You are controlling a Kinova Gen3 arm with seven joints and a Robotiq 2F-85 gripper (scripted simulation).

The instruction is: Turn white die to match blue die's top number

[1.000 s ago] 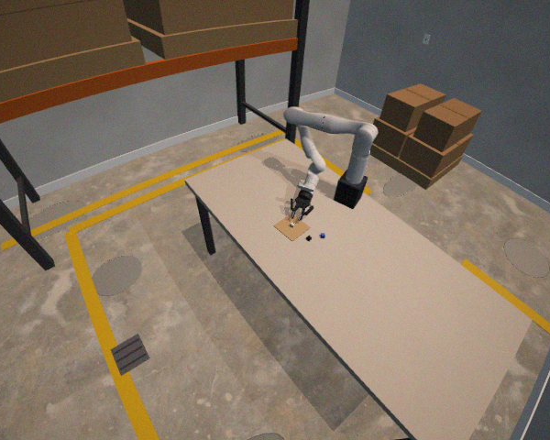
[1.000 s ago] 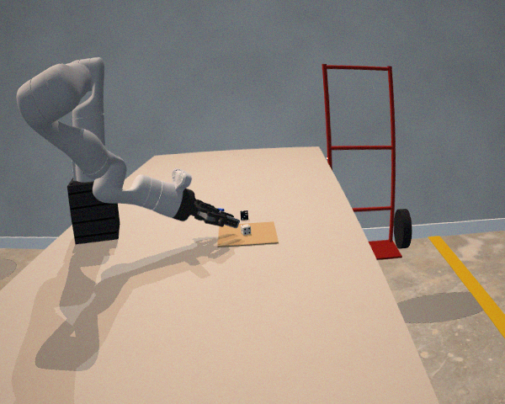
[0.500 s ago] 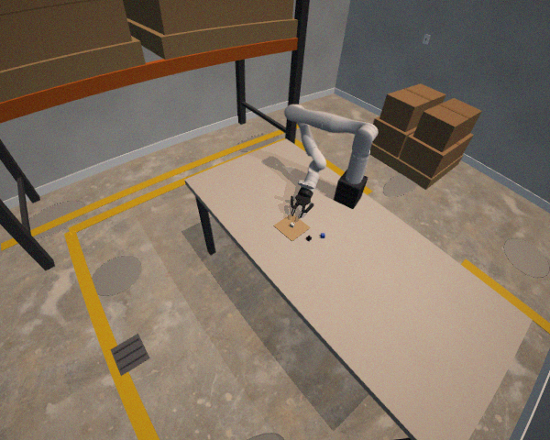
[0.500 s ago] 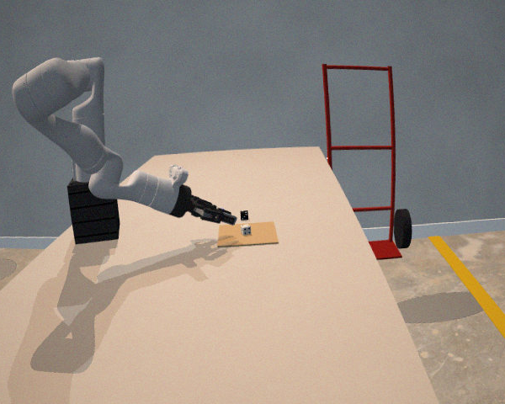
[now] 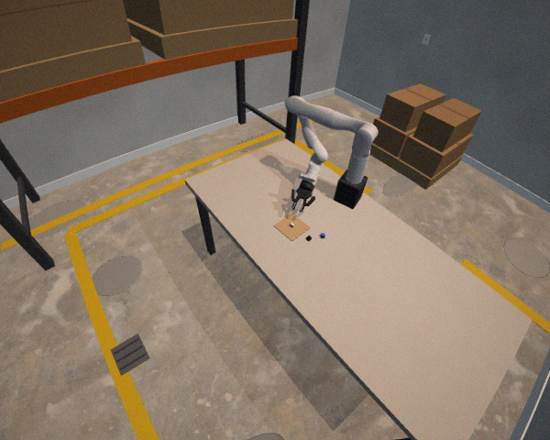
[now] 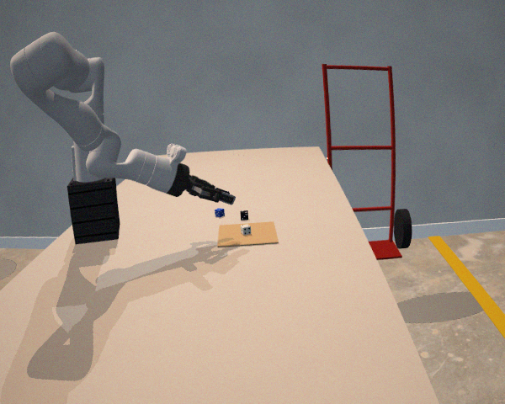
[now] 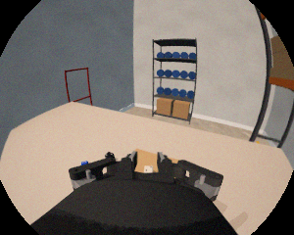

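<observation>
The white die lies 4 cm ahead of my hand, 2 cm to the left of it and 9 cm below it. From my hand the other things lie so: tan mat (4 cm ahead, 2 cm to the left, 10 cm below); then blue die (5 cm behind, 16 cm to the left, 10 cm below); then black die (2 cm ahead, 14 cm to the left, 10 cm below).
</observation>
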